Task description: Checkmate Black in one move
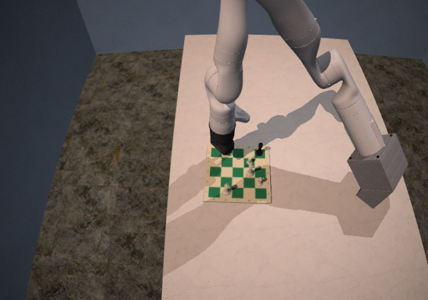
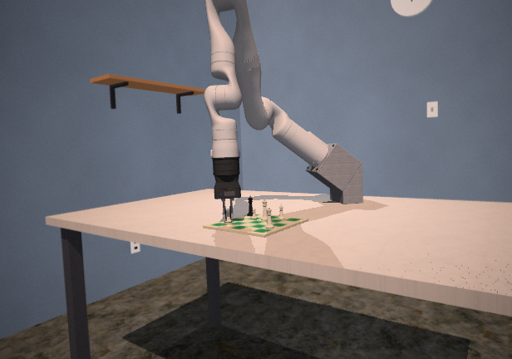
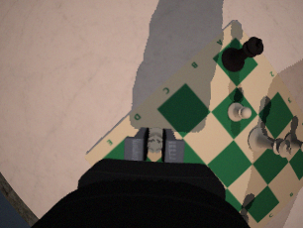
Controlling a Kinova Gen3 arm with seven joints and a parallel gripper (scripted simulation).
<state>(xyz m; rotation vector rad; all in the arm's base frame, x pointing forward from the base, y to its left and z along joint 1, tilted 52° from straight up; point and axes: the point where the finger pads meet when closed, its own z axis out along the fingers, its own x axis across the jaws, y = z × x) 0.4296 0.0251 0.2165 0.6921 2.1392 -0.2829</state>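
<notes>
Now: the chessboard 30 mm behind my hand, 80 mm to the left of it and 30 mm below it. Also, from my hand: black piece (110 mm behind).
</notes>
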